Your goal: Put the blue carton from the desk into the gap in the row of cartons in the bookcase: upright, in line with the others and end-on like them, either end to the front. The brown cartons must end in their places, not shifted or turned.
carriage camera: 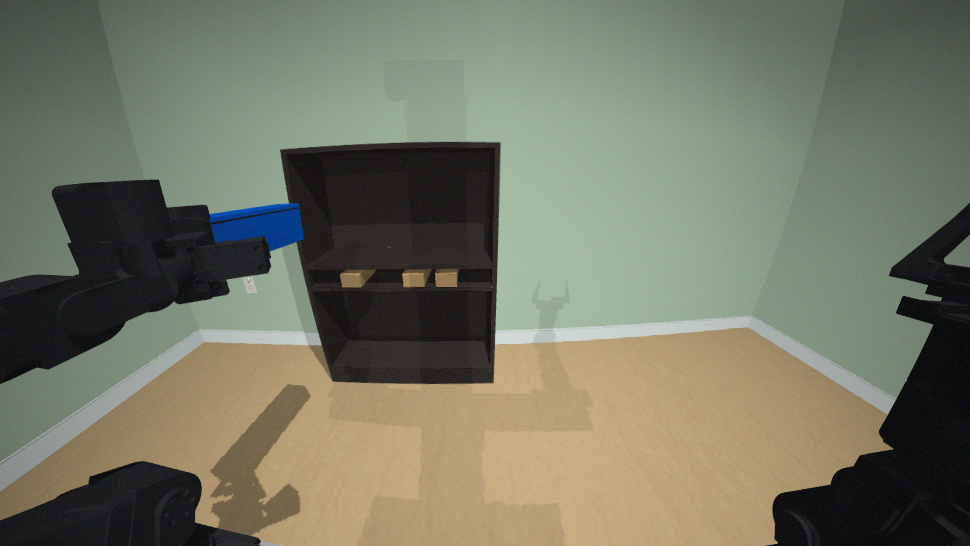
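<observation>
The blue carton (pixel 281 227) is held in the air at the left, roughly level, with a dark line along its upper edge. Its far end overlaps the bookcase's left side in the picture. My left gripper (pixel 252 237) is shut on it; the near finger crosses its lower side and the carton hides the other. The dark bookcase (pixel 390 145) stands against the wall. On its narrow middle shelf, end-on, are a left brown carton (pixel 351 278), a middle one (pixel 414 278) and a right one (pixel 445 278). The wide gap lies between the left and middle ones. My right gripper (pixel 946 237), partly cut off, is open.
The bookcase has a tall compartment above the cartons' shelf and another below it. A wall outlet (pixel 250 284) shows left of the bookcase. White baseboards (pixel 610 332) run along the green walls. Shadows of the robot fall on the wooden floor (pixel 651 379) and back wall.
</observation>
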